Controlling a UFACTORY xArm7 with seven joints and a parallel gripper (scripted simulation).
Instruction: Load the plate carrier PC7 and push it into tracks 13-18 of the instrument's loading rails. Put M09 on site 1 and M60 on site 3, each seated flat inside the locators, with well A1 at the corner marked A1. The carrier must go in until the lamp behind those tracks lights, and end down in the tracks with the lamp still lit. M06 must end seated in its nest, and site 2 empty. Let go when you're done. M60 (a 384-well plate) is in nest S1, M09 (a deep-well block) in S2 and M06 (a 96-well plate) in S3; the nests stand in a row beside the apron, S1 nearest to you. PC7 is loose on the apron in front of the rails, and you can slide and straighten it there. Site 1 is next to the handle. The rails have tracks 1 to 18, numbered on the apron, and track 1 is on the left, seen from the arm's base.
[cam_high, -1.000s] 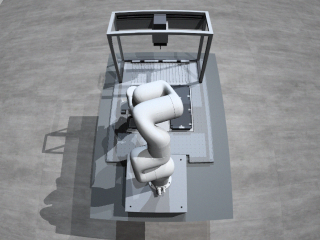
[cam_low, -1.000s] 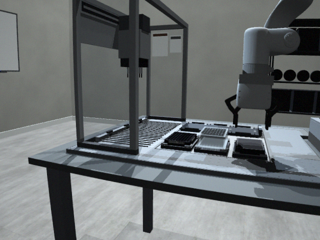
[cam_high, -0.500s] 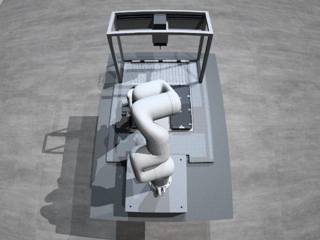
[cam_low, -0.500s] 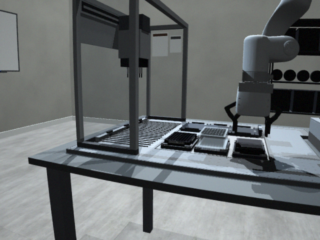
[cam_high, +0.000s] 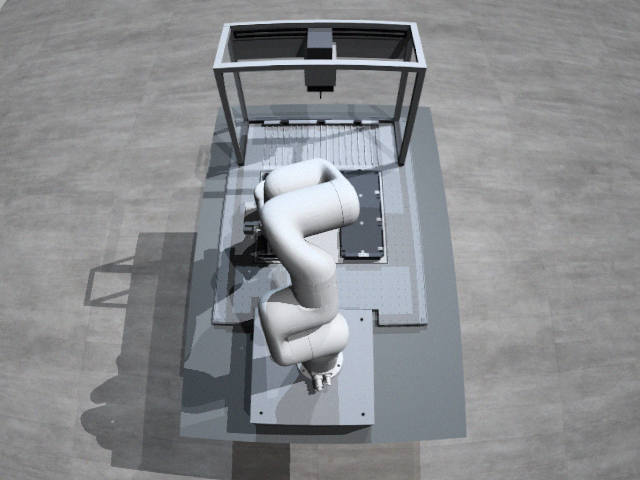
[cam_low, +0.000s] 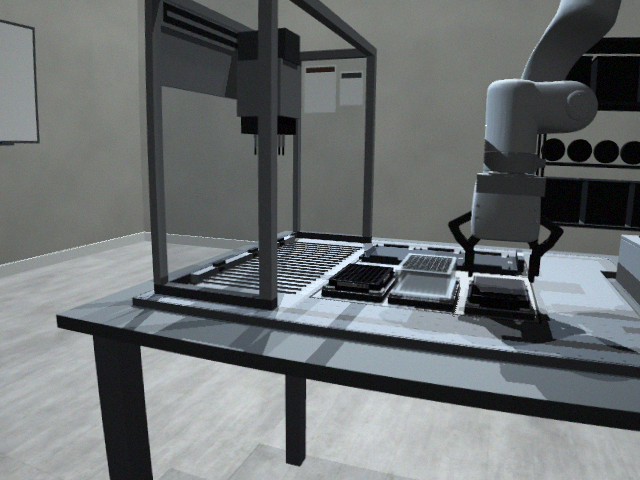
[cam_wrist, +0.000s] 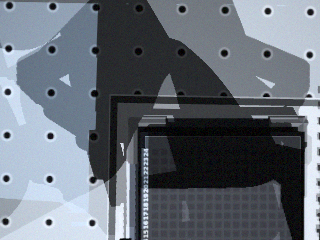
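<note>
My hand is 40 mm above the nest S1. The rest, counted from my hand: deep-well block M09: 110 mm ahead, 20 mm to the right, 20 mm below; then nest S2: 110 mm ahead, 40 mm below, 20 mm to the right; then plate carrier PC7: 280 mm to the right, 80 mm ahead, 30 mm below.
</note>
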